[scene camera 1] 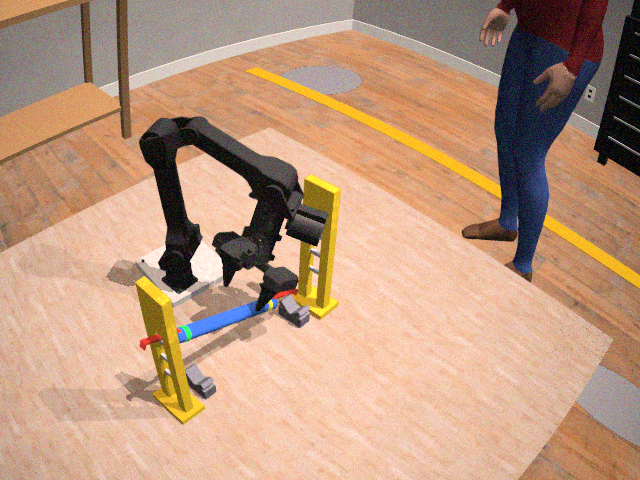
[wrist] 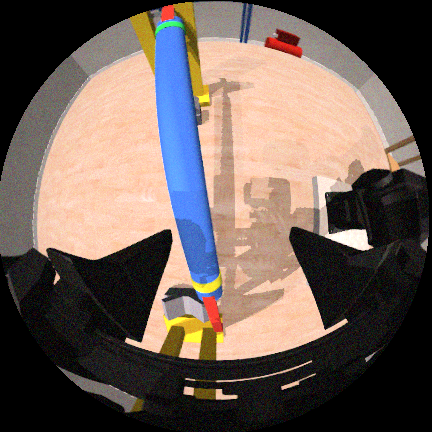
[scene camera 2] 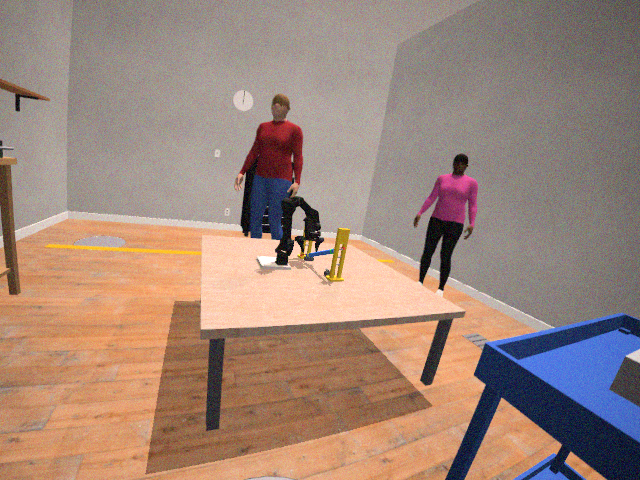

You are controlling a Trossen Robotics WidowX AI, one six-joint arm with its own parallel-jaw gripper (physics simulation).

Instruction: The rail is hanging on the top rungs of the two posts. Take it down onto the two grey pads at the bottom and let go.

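Places are measured from the arm's base along level axes (x right, y up, z back), in millimetres.
Pixels of known places: gripper, between the fingertips: (scene camera 1: pixel 241 298) (wrist: pixel 233 234) (scene camera 2: pixel 309 252); arm's base, origin of its link: (scene camera 1: pixel 179 280) (wrist: pixel 338 211) (scene camera 2: pixel 281 263).
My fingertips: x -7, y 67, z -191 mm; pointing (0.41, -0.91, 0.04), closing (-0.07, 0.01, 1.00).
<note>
For each thing: its top centre in the pictures, then the offset to it from my fingertips. Level surfaces: height alone.
- far post, centre of its top: (scene camera 1: pixel 322 183) dx -158, dy +215, dz -60 mm
- far grey pad, centre of its top: (wrist: pixel 183 313) (scene camera 1: pixel 294 302) dx -96, dy -41, dz -58 mm
- table, height of its surface: dy -85 mm
The blue rail (scene camera 1: pixel 222 320) (scene camera 2: pixel 323 253) (wrist: pixel 177 125) slopes. Its green-banded end is high at the near post (scene camera 1: pixel 155 299) (scene camera 2: pixel 342 237) (wrist: pixel 195 65), with its red tip through the post and rungs below it. Its yellow-banded end is low at the far post (scene camera 1: pixel 327 258) (wrist: pixel 207 340), beside the far grey pad (scene camera 1: pixel 293 311) (wrist: pixel 182 307); what bears that end is unclear. The near grey pad (scene camera 1: pixel 200 382) (wrist: pixel 199 112) stands below the raised end. My gripper (scene camera 1: pixel 241 296) (scene camera 2: pixel 309 250) (wrist: pixel 233 234) is open and empty above the yellow-banded part, its fingers on either side in the wrist view.
The arm's white base plate (scene camera 1: pixel 206 263) (scene camera 2: pixel 266 262) is on the table (scene camera 1: pixel 387 361) (scene camera 2: pixel 248 304). A person in red (scene camera 1: pixel 532 129) (scene camera 2: pixel 279 149) stands beyond it, and a person in pink (scene camera 2: pixel 454 198) farther right. A blue cart (scene camera 2: pixel 558 397) stands at the front right.
</note>
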